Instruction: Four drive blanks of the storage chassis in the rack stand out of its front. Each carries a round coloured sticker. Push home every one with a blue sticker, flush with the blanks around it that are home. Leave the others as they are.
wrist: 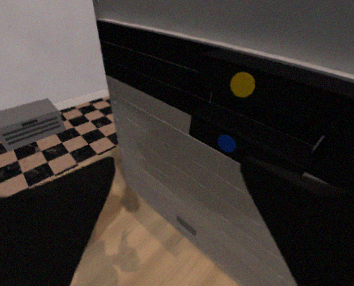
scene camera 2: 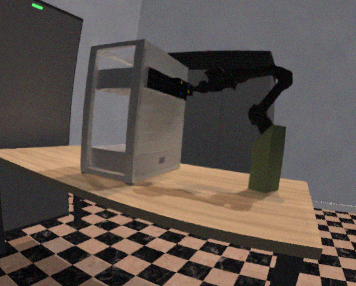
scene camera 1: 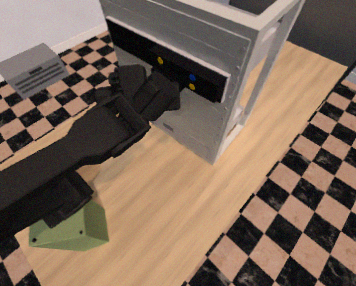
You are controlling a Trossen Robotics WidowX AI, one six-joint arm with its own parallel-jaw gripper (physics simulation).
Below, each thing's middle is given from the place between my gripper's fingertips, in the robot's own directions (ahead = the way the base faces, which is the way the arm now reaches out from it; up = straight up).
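Grey rack [scene camera 1: 211, 57]: 13 cm below my hand and 26 cm ahead of it.
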